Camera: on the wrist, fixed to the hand. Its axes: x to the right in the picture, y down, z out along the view.
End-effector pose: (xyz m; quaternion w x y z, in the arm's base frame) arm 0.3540 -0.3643 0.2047 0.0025 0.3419 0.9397 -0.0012
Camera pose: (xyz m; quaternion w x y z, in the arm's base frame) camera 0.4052 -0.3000 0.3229 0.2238 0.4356 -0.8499 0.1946
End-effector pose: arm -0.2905 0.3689 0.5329 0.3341 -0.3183 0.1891 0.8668
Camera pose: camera -0.2984 0.2477 0.4555 0.8787 -0.3793 0.1714 0.2338
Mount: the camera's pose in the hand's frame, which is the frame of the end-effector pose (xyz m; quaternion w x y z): 0.0014 0.0821 -0.1183 0.6494 0.2573 0.1454 -0.7007
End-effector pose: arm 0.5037 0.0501 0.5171 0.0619 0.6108 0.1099 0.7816
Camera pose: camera 0.3919 -0.0404 0.5116 0.4147 0.2219 0.7095 0.5247
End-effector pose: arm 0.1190 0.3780 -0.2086 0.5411 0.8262 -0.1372 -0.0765
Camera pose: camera 0.1410 0.4499 -0.0858 0.1051 0.7830 0.5488 -0.2734
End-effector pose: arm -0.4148 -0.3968 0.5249 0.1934 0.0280 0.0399 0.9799
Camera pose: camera -0.4553 -0.4799 0.4145 0.7992 -0.1025 0.3258 0.4946
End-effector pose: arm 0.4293 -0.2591 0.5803 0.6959 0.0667 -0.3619 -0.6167
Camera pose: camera 0.5651 -0.2833 0.5389 0.0553 0.5656 -0.2458 -0.7853
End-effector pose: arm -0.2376 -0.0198 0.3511 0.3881 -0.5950 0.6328 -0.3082
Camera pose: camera -0.3813 -0.0213 0.3412 0.0972 -0.6851 -0.0288 -0.7214
